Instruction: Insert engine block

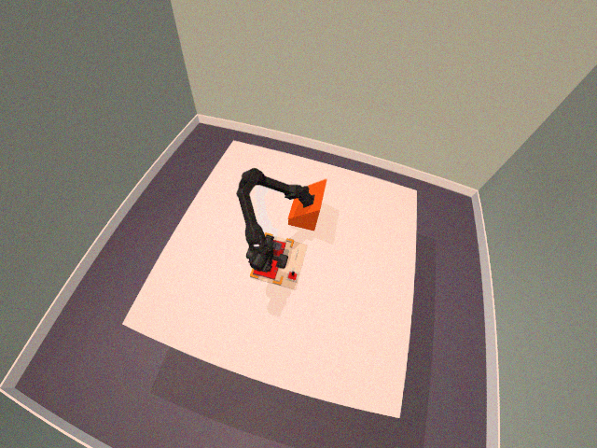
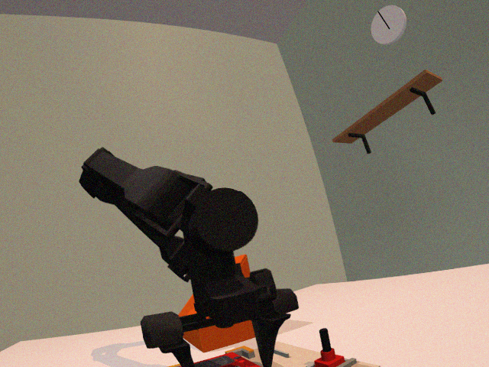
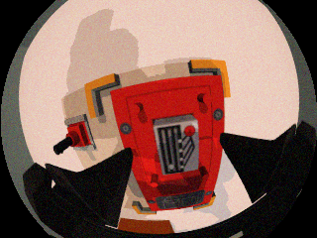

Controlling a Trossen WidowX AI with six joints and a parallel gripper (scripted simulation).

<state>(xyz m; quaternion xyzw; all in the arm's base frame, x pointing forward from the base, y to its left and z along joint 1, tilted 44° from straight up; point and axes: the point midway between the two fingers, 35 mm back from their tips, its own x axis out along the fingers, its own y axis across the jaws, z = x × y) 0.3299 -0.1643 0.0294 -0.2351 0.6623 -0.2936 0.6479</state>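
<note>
Right now my gripper tip is 1 cm above the grey engine block.
</note>
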